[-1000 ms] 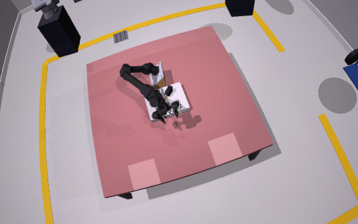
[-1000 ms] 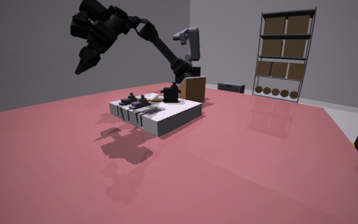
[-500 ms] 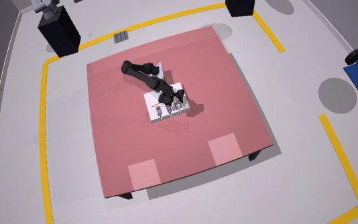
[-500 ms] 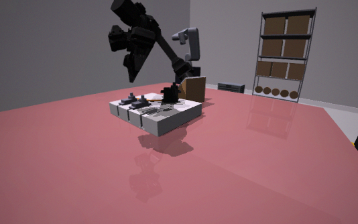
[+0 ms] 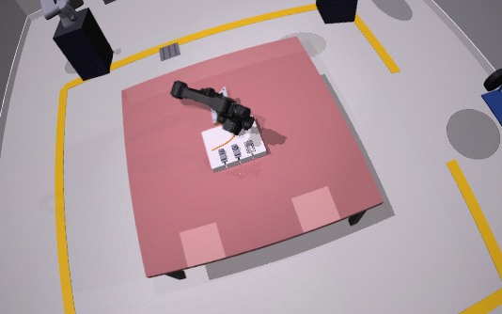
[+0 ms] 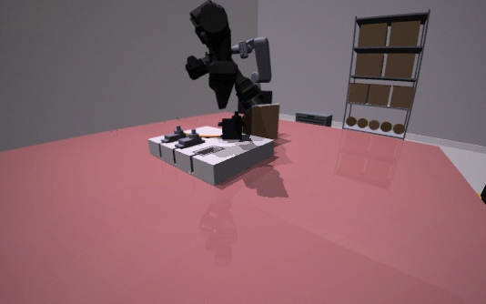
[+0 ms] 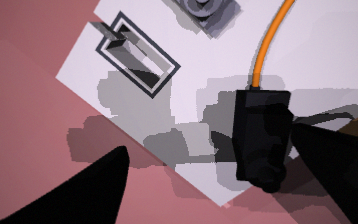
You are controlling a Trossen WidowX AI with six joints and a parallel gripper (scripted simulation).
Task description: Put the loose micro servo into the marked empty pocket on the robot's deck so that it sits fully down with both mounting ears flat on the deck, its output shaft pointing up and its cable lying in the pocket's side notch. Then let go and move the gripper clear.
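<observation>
Now: the white deck block 30 mm behind my gripper tip, 60 mm to the right of it and 120 mm below it.
</observation>
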